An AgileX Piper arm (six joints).
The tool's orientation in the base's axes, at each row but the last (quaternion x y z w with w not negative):
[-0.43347 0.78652 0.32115 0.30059]
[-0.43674 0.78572 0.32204 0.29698]
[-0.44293 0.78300 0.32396 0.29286]
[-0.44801 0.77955 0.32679 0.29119]
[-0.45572 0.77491 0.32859 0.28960]
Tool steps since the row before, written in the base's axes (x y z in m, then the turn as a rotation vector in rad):
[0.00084 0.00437 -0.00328 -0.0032 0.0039 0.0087]
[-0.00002 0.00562 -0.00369 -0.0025 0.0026 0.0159]
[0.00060 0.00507 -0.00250 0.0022 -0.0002 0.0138]
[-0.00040 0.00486 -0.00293 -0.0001 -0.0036 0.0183]
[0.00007 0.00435 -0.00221 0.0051 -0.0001 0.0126]
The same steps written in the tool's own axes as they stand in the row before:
[-0.00004 0.00029 0.00552 -0.0070 0.0066 -0.0030]
[-0.00001 0.00142 0.00657 -0.0121 0.0072 -0.0083]
[-0.00095 0.00087 0.00554 -0.0111 0.0014 -0.0083]
[-0.00011 0.00150 0.00549 -0.0118 0.0033 -0.0141]
[-0.00062 0.00100 0.00474 -0.0115 -0.0015 -0.0071]

